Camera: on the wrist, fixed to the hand. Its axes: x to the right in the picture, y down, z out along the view.
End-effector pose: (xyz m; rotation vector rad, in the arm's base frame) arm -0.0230 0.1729 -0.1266 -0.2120 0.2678 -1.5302
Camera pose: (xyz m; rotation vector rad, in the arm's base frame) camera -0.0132 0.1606 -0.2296 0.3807 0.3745 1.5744
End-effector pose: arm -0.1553 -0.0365 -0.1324 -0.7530 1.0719 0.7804
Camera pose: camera -0.2281 -0.0921 -0.1820 -1.1200 -1.0031 -1.7655
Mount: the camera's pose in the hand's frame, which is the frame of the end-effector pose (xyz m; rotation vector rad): 0.0165 0.0400 -0.0948 0.0468 -0.2711 -3.1276
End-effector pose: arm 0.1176 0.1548 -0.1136 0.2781 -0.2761 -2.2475
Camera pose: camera 0.1636 0.1070 -0.1940 -0.0798 -0.1259 0.8769
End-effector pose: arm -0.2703 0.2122 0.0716 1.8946 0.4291 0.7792
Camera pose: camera -0.3248 0.2682 0.1406 -0.3690 1.9462 -1.4909
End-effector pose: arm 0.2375 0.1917 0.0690 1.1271 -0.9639 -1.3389
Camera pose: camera 0.3394 0.1772 0.0853 -0.8428 -0.9656 1.3302
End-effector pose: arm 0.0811 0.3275 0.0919 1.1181 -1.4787 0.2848
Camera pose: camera 0.1137 0.4088 0.1484 1.9762 1.2980 -1.8798
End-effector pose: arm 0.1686 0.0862 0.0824 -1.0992 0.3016 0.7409
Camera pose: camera 0.1660 0.0186 0.0031 -0.2530 -1.4636 -1.8871
